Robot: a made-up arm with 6 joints. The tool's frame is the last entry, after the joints. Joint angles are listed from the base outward.
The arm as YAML. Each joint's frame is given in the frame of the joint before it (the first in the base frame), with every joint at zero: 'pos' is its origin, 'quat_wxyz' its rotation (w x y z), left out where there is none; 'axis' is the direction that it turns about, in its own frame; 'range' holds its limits. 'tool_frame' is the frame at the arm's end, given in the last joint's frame.
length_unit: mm
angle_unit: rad
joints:
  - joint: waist
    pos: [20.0, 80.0, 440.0]
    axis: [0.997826, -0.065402, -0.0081]
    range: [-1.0, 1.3]
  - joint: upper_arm
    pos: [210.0, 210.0, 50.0]
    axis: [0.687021, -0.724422, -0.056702]
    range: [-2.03, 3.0]
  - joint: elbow
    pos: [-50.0, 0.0, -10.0]
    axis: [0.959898, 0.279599, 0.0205]
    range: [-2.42, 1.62]
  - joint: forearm
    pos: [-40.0, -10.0, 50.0]
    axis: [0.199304, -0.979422, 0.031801]
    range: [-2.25, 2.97]
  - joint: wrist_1
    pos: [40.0, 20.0, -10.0]
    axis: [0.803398, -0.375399, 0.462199]
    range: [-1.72, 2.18]
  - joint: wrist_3
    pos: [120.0, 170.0, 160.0]
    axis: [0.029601, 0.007, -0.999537]
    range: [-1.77, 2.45]
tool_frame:
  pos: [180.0, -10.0, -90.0]
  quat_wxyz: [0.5, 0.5, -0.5, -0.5]
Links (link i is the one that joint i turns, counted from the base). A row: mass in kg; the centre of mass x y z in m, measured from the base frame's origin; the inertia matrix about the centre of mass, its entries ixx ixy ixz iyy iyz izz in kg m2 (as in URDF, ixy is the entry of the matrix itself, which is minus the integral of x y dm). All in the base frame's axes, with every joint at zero. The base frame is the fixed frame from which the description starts. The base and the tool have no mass.
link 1: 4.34; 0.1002 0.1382 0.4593; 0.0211 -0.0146 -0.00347 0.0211 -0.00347 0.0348
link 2: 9.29; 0.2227 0.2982 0.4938; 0.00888 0 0.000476 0.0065 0 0.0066
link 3: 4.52; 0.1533 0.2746 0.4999; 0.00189 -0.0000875 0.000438 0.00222 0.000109 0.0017
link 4: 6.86; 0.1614 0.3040 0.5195; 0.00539 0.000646 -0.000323 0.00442 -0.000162 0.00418
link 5: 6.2; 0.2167 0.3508 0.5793; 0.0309 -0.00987 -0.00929 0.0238 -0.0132 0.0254
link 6: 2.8; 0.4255 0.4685 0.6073; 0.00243 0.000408 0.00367 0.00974 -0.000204 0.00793
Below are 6 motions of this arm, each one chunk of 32 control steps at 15 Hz.
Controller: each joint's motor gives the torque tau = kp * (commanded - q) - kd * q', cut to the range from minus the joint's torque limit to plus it. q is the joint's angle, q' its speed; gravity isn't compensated. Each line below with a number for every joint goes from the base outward.
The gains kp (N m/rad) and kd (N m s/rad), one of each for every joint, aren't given. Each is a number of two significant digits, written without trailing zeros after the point. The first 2 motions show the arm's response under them.
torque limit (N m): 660 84 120 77 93 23
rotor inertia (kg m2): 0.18 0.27 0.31 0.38 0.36 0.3
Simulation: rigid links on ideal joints. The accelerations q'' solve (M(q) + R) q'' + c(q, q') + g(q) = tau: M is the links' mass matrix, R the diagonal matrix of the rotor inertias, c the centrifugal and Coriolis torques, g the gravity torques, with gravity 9.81 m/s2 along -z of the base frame. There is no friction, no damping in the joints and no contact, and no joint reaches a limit. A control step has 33 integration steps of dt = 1/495 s. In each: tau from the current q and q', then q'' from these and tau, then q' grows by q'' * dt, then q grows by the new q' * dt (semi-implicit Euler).
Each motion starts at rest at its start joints. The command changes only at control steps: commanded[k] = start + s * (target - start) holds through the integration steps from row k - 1 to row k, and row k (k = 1, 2, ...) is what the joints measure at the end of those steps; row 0 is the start. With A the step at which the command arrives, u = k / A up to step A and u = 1 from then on. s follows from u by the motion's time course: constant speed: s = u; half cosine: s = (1 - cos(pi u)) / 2; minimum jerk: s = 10 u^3 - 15 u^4 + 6 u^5; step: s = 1 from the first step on.
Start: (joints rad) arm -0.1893 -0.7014 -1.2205 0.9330 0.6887 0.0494
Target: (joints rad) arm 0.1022 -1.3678 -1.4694 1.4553 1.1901 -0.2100
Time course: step
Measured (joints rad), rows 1 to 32:
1: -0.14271 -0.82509 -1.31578 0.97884 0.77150 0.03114
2: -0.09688 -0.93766 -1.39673 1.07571 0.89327 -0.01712
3: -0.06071 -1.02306 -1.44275 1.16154 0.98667 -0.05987
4: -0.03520 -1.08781 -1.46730 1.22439 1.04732 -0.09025
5: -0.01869 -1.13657 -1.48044 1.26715 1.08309 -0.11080
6: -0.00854 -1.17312 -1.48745 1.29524 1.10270 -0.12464
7: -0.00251 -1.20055 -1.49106 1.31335 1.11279 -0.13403
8: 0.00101 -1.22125 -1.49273 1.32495 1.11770 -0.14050
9: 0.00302 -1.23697 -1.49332 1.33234 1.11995 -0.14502
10: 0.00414 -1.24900 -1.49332 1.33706 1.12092 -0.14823
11: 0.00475 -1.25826 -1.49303 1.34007 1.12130 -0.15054
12: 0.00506 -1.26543 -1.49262 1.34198 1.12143 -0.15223
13: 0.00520 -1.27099 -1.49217 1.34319 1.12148 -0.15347
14: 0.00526 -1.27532 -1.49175 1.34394 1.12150 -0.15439
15: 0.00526 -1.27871 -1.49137 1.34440 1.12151 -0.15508
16: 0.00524 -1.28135 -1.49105 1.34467 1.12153 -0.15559
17: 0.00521 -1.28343 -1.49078 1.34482 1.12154 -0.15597
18: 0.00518 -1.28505 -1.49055 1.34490 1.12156 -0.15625
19: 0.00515 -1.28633 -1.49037 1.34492 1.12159 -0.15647
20: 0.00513 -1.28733 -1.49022 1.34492 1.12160 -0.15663
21: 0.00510 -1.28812 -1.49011 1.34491 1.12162 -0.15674
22: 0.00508 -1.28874 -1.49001 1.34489 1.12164 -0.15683
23: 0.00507 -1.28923 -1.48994 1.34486 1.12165 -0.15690
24: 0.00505 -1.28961 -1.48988 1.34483 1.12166 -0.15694
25: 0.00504 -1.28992 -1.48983 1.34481 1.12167 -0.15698
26: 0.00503 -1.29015 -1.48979 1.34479 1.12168 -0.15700
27: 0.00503 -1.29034 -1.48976 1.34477 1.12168 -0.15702
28: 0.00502 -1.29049 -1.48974 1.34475 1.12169 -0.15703
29: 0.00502 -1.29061 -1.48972 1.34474 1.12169 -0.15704
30: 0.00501 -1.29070 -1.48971 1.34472 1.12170 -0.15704
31: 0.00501 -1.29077 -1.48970 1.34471 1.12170 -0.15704
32: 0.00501 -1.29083 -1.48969 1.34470 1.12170 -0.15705
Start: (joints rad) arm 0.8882 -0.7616 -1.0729 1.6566 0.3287 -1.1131
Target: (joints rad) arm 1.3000 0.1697 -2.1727 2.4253 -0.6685 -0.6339
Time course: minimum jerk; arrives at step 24
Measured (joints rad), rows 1 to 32:
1: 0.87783 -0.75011 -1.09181 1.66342 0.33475 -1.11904
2: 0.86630 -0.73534 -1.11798 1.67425 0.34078 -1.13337
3: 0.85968 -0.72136 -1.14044 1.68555 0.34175 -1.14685
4: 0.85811 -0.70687 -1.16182 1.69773 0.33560 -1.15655
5: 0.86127 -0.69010 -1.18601 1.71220 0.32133 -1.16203
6: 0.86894 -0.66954 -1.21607 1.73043 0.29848 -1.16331
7: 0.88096 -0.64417 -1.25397 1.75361 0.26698 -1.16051
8: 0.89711 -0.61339 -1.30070 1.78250 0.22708 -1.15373
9: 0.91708 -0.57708 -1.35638 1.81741 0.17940 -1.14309
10: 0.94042 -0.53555 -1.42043 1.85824 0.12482 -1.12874
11: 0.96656 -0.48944 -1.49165 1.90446 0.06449 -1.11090
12: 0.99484 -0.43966 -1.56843 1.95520 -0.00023 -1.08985
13: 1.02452 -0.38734 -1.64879 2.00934 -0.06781 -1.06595
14: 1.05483 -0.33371 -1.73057 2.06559 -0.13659 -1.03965
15: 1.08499 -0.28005 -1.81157 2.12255 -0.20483 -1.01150
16: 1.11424 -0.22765 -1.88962 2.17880 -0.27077 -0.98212
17: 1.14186 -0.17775 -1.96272 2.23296 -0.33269 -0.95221
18: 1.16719 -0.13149 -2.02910 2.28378 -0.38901 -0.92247
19: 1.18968 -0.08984 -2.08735 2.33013 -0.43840 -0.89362
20: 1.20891 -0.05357 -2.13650 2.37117 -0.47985 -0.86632
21: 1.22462 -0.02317 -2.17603 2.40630 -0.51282 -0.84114
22: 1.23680 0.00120 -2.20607 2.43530 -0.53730 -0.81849
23: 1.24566 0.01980 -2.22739 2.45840 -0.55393 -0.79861
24: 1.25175 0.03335 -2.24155 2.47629 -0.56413 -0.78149
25: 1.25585 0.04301 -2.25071 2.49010 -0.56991 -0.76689
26: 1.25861 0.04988 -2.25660 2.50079 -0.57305 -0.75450
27: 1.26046 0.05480 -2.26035 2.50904 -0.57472 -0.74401
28: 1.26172 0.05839 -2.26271 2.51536 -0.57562 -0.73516
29: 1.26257 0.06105 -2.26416 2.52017 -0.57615 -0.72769
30: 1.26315 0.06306 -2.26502 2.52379 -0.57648 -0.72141
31: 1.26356 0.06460 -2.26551 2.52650 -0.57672 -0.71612
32: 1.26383 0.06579 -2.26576 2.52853 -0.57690 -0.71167
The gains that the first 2 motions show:
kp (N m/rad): 840 130 230 110 130 33
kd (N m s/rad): 140 34 39 26 19 13
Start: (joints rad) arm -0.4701 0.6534 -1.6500 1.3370 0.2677 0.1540
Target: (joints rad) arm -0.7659 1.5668 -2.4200 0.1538 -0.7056 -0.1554
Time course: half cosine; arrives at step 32
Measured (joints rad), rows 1 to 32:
1: -0.49358 0.66014 -1.66294 1.33982 0.26383 0.14968
2: -0.52064 0.66368 -1.68940 1.35009 0.26431 0.13555
3: -0.54106 0.66692 -1.71182 1.35852 0.26444 0.11958
4: -0.55552 0.67248 -1.72945 1.36046 0.25932 0.10540
5: -0.56619 0.68121 -1.74476 1.35503 0.24804 0.09336
6: -0.57500 0.69308 -1.76000 1.34287 0.23142 0.08288
7: -0.58326 0.70784 -1.77663 1.32498 0.21052 0.07333
8: -0.59176 0.72519 -1.79542 1.30222 0.18615 0.06418
9: -0.60090 0.74494 -1.81665 1.27523 0.15883 0.05512
10: -0.61086 0.76691 -1.84033 1.24449 0.12889 0.04593
11: -0.62166 0.79098 -1.86629 1.21037 0.09658 0.03653
12: -0.63325 0.81701 -1.89429 1.17321 0.06215 0.02687
13: -0.64554 0.84485 -1.92402 1.13335 0.02585 0.01699
14: -0.65842 0.87433 -1.95515 1.09112 -0.01205 0.00695
15: -0.67174 0.90527 -1.98735 1.04688 -0.05124 -0.00317
16: -0.68536 0.93750 -2.02028 1.00097 -0.09144 -0.01327
17: -0.69915 0.97081 -2.05360 0.95375 -0.13234 -0.02326
18: -0.71295 1.00500 -2.08699 0.90556 -0.17364 -0.03301
19: -0.72663 1.03986 -2.12011 0.85674 -0.21505 -0.04244
20: -0.74006 1.07514 -2.15268 0.80764 -0.25627 -0.05144
21: -0.75309 1.11062 -2.18440 0.75860 -0.29701 -0.05995
22: -0.76561 1.14603 -2.21500 0.70998 -0.33694 -0.06790
23: -0.77751 1.18108 -2.24423 0.66213 -0.37576 -0.07524
24: -0.78868 1.21546 -2.27184 0.61544 -0.41313 -0.08195
25: -0.79903 1.24884 -2.29761 0.57030 -0.44868 -0.08800
26: -0.80847 1.28086 -2.32131 0.52711 -0.48205 -0.09341
27: -0.81693 1.31117 -2.34275 0.48632 -0.51285 -0.09816
28: -0.82434 1.33938 -2.36172 0.44838 -0.54071 -0.10229
29: -0.83064 1.36514 -2.37804 0.41374 -0.56522 -0.10578
30: -0.83577 1.38806 -2.39153 0.38287 -0.58601 -0.10866
31: -0.83971 1.40781 -2.40204 0.35623 -0.60273 -0.11093
32: -0.84242 1.42407 -2.40944 0.33427 -0.61506 -0.11259

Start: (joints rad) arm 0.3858 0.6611 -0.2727 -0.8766 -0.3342 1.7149
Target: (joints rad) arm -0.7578 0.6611 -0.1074 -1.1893 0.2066 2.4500
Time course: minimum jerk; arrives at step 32
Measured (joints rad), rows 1 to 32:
1: 0.36460 0.66173 -0.27519 -0.89088 -0.34282 1.71104
2: 0.34363 0.65971 -0.27928 -0.91553 -0.35948 1.70431
3: 0.32742 0.65752 -0.28217 -0.93597 -0.37088 1.69821
4: 0.31343 0.65594 -0.28364 -0.95137 -0.37578 1.69381
5: 0.29908 0.65496 -0.28383 -0.96319 -0.37544 1.69156
6: 0.28237 0.65446 -0.28289 -0.97292 -0.37091 1.69178
7: 0.26186 0.65433 -0.28090 -0.98171 -0.36282 1.69474
8: 0.23654 0.65452 -0.27792 -0.99040 -0.35151 1.70069
9: 0.20584 0.65499 -0.27400 -0.99957 -0.33715 1.70982
10: 0.16950 0.65572 -0.26919 -1.00959 -0.31992 1.72227
11: 0.12755 0.65671 -0.26352 -1.02066 -0.29999 1.73810
12: 0.08025 0.65794 -0.25709 -1.03286 -0.27757 1.75730
13: 0.02808 0.65940 -0.24996 -1.04617 -0.25294 1.77979
14: -0.02832 0.66109 -0.24224 -1.06049 -0.22641 1.80542
15: -0.08816 0.66297 -0.23403 -1.07566 -0.19834 1.83396
16: -0.15056 0.66501 -0.22546 -1.09145 -0.16914 1.86512
17: -0.21457 0.66718 -0.21666 -1.10763 -0.13924 1.89857
18: -0.27918 0.66942 -0.20775 -1.12395 -0.10908 1.93389
19: -0.34339 0.67169 -0.19887 -1.14014 -0.07911 1.97066
20: -0.40620 0.67393 -0.19016 -1.15596 -0.04978 2.00838
21: -0.46667 0.67610 -0.18175 -1.17118 -0.02154 2.04657
22: -0.52392 0.67816 -0.17375 -1.18557 0.00522 2.08471
23: -0.57717 0.68005 -0.16629 -1.19895 0.03011 2.12228
24: -0.62572 0.68177 -0.15947 -1.21118 0.05281 2.15878
25: -0.66906 0.68328 -0.15335 -1.22211 0.07304 2.19373
26: -0.70677 0.68459 -0.14802 -1.23168 0.09060 2.22669
27: -0.73866 0.68569 -0.14350 -1.23982 0.10538 2.25730
28: -0.76468 0.68660 -0.13980 -1.24652 0.11735 2.28525
29: -0.78502 0.68733 -0.13691 -1.25182 0.12660 2.31035
30: -0.80010 0.68790 -0.13476 -1.25581 0.13335 2.33249
31: -0.81058 0.68834 -0.13326 -1.25860 0.13793 2.35171
32: -0.81742 0.68866 -0.13228 -1.26039 0.14083 2.36819

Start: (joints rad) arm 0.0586 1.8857 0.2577 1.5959 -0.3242 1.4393
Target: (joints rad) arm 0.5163 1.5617 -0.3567 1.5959 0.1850 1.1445
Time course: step
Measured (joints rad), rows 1 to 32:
1: 0.16366 1.85472 0.12736 1.60547 -0.17760 1.38912
2: 0.25916 1.80626 -0.02752 1.62562 -0.01823 1.33919
3: 0.32226 1.76573 -0.12720 1.63719 0.07910 1.30013
4: 0.36271 1.73250 -0.18748 1.64160 0.13449 1.26923
5: 0.38865 1.70576 -0.22402 1.64274 0.16623 1.24465
6: 0.40535 1.68480 -0.24639 1.64282 0.18489 1.22508
7: 0.41614 1.66870 -0.26019 1.64279 0.19618 1.20950
8: 0.42313 1.65650 -0.26876 1.64291 0.20320 1.19708
9: 0.42768 1.64734 -0.27412 1.64321 0.20766 1.18717
10: 0.43063 1.64050 -0.27748 1.64364 0.21056 1.17922
11: 0.43256 1.63543 -0.27959 1.64414 0.21248 1.17284
12: 0.43382 1.63166 -0.28093 1.64464 0.21376 1.16770
13: 0.43465 1.62888 -0.28178 1.64513 0.21463 1.16355
14: 0.43519 1.62683 -0.28232 1.64557 0.21523 1.16019
15: 0.43554 1.62531 -0.28267 1.64596 0.21564 1.15746
16: 0.43578 1.62420 -0.28289 1.64630 0.21593 1.15525
17: 0.43593 1.62338 -0.28303 1.64659 0.21613 1.15345
18: 0.43603 1.62278 -0.28312 1.64682 0.21627 1.15199
19: 0.43610 1.62234 -0.28318 1.64702 0.21636 1.15079
20: 0.43614 1.62201 -0.28322 1.64717 0.21643 1.14982
21: 0.43617 1.62177 -0.28324 1.64730 0.21648 1.14902
22: 0.43619 1.62160 -0.28326 1.64740 0.21652 1.14837
23: 0.43620 1.62147 -0.28327 1.64749 0.21654 1.14784
24: 0.43621 1.62138 -0.28327 1.64755 0.21656 1.14740
25: 0.43622 1.62131 -0.28327 1.64760 0.21657 1.14704
26: 0.43622 1.62126 -0.28327 1.64764 0.21658 1.14675
27: 0.43623 1.62122 -0.28328 1.64767 0.21659 1.14651
28: 0.43623 1.62120 -0.28328 1.64770 0.21659 1.14631
29: 0.43623 1.62118 -0.28327 1.64772 0.21660 1.14615
30: 0.43623 1.62117 -0.28327 1.64773 0.21660 1.14602
31: 0.43623 1.62116 -0.28327 1.64775 0.21660 1.14591
32: 0.43623 1.62115 -0.28327 1.64776 0.21660 1.14582

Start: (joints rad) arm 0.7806 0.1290 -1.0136 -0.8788 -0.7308 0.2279
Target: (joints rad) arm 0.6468 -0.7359 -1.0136 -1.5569 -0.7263 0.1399
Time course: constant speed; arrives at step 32
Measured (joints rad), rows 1 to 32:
1: 0.76502 0.12468 -1.01509 -0.89963 -0.73849 0.21940
2: 0.74992 0.11414 -1.01716 -0.93431 -0.75255 0.20548
3: 0.73830 0.09990 -1.01847 -0.96750 -0.76277 0.19208
4: 0.72922 0.08361 -1.01897 -0.99648 -0.76783 0.18017
5: 0.72187 0.06590 -1.01891 -1.02170 -0.76923 0.16972
6: 0.71566 0.04705 -1.01854 -1.04420 -0.76853 0.16054
7: 0.71020 0.02726 -1.01802 -1.06486 -0.76680 0.15243
8: 0.70522 0.00670 -1.01743 -1.08429 -0.76461 0.14522
9: 0.70058 -0.01448 -1.01683 -1.10290 -0.76223 0.13876
10: 0.69616 -0.03612 -1.01621 -1.12093 -0.75978 0.13293
11: 0.69188 -0.05813 -1.01559 -1.13855 -0.75730 0.12763
12: 0.68772 -0.08039 -1.01498 -1.15585 -0.75480 0.12278
13: 0.68362 -0.10286 -1.01436 -1.17291 -0.75227 0.11831
14: 0.67958 -0.12545 -1.01375 -1.18977 -0.74971 0.11418
15: 0.67558 -0.14815 -1.01314 -1.20647 -0.74713 0.11033
16: 0.67160 -0.17091 -1.01253 -1.22304 -0.74452 0.10674
17: 0.66765 -0.19372 -1.01193 -1.23949 -0.74188 0.10338
18: 0.66371 -0.21656 -1.01133 -1.25586 -0.73923 0.10021
19: 0.65979 -0.23942 -1.01075 -1.27214 -0.73655 0.09722
20: 0.65587 -0.26229 -1.01017 -1.28835 -0.73385 0.09439
21: 0.65197 -0.28518 -1.00961 -1.30450 -0.73114 0.09170
22: 0.64807 -0.30808 -1.00905 -1.32061 -0.72841 0.08916
23: 0.64417 -0.33099 -1.00851 -1.33668 -0.72568 0.08673
24: 0.64028 -0.35392 -1.00799 -1.35271 -0.72294 0.08443
25: 0.63639 -0.37686 -1.00748 -1.36872 -0.72019 0.08223
26: 0.63250 -0.39982 -1.00699 -1.38471 -0.71743 0.08013
27: 0.62861 -0.42280 -1.00651 -1.40069 -0.71468 0.07814
28: 0.62472 -0.44581 -1.00605 -1.41666 -0.71192 0.07623
29: 0.62083 -0.46886 -1.00562 -1.43264 -0.70917 0.07441
30: 0.61694 -0.49193 -1.00520 -1.44862 -0.70643 0.07268
31: 0.61304 -0.51505 -1.00480 -1.46461 -0.70369 0.07102
32: 0.60913 -0.53822 -1.00442 -1.48062 -0.70096 0.06945

